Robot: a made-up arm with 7 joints. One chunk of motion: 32 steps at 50 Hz.
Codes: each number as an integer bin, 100 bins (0 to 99) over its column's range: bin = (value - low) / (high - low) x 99, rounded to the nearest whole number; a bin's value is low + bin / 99 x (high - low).
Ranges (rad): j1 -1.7..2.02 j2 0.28..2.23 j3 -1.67..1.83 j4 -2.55..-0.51 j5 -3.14..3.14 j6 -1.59..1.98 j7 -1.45..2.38
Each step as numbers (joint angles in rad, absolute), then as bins.
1 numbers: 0.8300 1.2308 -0.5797 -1.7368 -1.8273 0.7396 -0.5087
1 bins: 67 48 31 39 21 65 24
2 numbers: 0.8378 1.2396 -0.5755 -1.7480 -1.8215 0.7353 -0.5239
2 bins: 68 49 31 39 21 64 24
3 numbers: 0.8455 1.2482 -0.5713 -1.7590 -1.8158 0.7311 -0.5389
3 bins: 68 49 31 38 21 64 24
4 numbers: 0.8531 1.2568 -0.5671 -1.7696 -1.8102 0.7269 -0.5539
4 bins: 68 50 31 38 21 64 23
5 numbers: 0.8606 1.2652 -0.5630 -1.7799 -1.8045 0.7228 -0.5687
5 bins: 68 50 31 37 21 64 23
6 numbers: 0.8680 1.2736 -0.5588 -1.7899 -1.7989 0.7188 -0.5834
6 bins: 68 50 31 37 21 64 22
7 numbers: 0.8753 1.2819 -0.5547 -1.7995 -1.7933 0.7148 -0.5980
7 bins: 69 51 32 36 21 64 22
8 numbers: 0.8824 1.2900 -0.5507 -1.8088 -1.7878 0.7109 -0.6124
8 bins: 69 51 32 36 21 64 22
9 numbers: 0.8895 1.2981 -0.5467 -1.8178 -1.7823 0.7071 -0.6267
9 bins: 69 52 32 36 21 64 21
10 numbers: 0.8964 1.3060 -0.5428 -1.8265 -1.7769 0.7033 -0.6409
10 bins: 69 52 32 35 21 64 21
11 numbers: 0.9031 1.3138 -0.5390 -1.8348 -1.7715 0.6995 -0.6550
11 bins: 69 52 32 35 22 63 21
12 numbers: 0.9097 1.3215 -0.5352 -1.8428 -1.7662 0.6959 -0.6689
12 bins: 69 53 32 34 22 63 20
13 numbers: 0.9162 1.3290 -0.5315 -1.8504 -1.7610 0.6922 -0.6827
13 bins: 70 53 32 34 22 63 20
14 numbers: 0.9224 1.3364 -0.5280 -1.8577 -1.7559 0.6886 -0.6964
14 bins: 70 54 32 34 22 63 19
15 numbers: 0.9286 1.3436 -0.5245 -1.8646 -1.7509 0.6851 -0.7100
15 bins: 70 54 32 33 22 63 19
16 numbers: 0.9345 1.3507 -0.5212 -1.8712 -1.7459 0.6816 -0.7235
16 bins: 70 54 32 33 22 63 19
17 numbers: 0.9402 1.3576 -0.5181 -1.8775 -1.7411 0.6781 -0.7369
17 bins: 70 55 33 33 22 63 18
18 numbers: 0.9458 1.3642 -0.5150 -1.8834 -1.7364 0.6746 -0.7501
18 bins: 70 55 33 32 22 63 18
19 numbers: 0.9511 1.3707 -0.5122 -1.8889 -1.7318 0.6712 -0.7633
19 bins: 71 55 33 32 22 63 18
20 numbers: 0.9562 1.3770 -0.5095 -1.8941 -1.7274 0.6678 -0.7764
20 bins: 71 56 33 32 22 63 17
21 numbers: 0.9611 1.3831 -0.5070 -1.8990 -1.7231 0.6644 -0.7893
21 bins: 71 56 33 32 22 63 17
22 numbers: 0.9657 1.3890 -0.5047 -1.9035 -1.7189 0.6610 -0.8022
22 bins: 71 56 33 31 22 62 17
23 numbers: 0.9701 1.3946 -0.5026 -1.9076 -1.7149 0.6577 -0.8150
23 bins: 71 57 33 31 22 62 16
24 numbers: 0.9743 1.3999 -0.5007 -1.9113 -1.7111 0.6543 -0.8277
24 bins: 71 57 33 31 23 62 16
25 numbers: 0.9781 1.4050 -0.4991 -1.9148 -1.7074 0.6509 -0.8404
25 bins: 71 57 33 31 23 62 16
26 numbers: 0.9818 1.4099 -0.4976 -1.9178 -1.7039 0.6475 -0.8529
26 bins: 71 57 33 31 23 62 15
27 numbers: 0.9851 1.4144 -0.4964 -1.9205 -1.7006 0.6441 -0.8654
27 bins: 71 58 33 31 23 62 15
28 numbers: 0.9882 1.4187 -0.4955 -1.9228 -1.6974 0.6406 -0.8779
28 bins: 72 58 33 30 23 62 15
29 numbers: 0.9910 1.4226 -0.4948 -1.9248 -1.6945 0.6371 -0.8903
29 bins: 72 58 33 30 23 62 14
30 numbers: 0.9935 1.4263 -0.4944 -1.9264 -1.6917 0.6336 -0.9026
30 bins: 72 58 33 30 23 62 14
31 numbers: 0.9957 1.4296 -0.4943 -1.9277 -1.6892 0.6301 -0.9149
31 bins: 72 58 33 30 23 62 14
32 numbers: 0.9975 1.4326 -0.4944 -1.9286 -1.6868 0.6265 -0.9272
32 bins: 72 59 33 30 23 61 14
